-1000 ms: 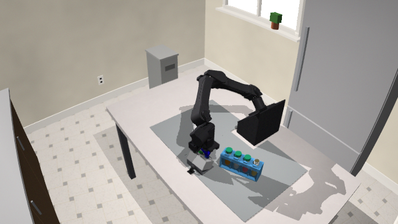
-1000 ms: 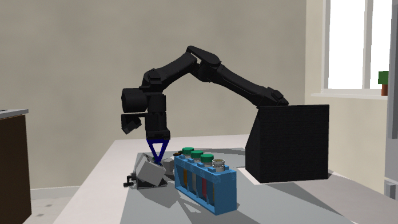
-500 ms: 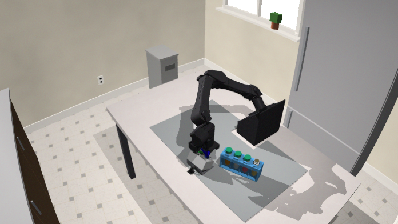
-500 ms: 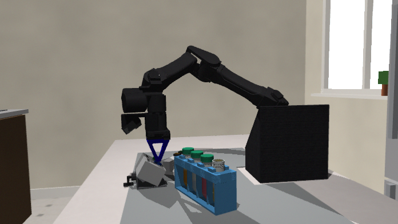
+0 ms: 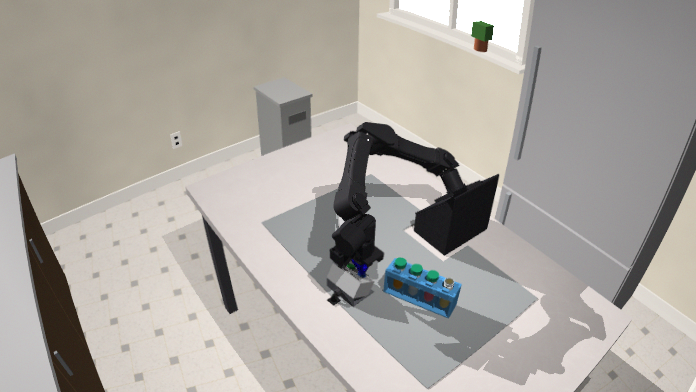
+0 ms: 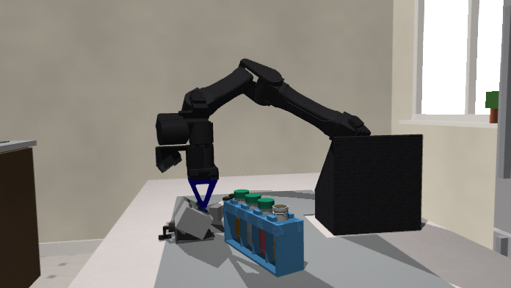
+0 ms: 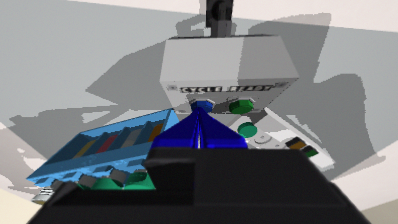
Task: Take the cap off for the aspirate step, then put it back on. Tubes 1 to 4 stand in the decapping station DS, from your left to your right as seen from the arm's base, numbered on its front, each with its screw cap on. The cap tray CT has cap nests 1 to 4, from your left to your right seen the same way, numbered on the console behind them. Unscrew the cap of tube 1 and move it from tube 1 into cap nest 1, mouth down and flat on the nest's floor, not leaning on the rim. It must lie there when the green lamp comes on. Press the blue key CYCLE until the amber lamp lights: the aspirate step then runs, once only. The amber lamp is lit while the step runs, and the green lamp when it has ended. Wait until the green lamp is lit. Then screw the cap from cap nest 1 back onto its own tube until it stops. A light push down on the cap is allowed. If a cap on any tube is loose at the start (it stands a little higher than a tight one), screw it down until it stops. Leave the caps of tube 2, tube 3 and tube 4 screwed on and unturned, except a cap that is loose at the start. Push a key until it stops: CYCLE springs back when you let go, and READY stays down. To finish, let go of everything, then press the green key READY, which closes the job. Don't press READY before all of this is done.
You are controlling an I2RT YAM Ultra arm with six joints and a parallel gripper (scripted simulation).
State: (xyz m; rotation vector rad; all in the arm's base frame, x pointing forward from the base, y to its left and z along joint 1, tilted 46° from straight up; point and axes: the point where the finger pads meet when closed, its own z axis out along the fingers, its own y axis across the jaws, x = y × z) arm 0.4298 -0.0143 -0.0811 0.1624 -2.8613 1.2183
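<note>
Right now my hand is 1 cm above the blue key. From my hand the other things lie so: green key (1 cm ahead, 5 cm to the right, 1 cm below); then grey key box (2 cm ahead, 2 cm to the right, 3 cm below); then green cap (7 cm behind, 10 cm to the right, 7 cm below).
</note>
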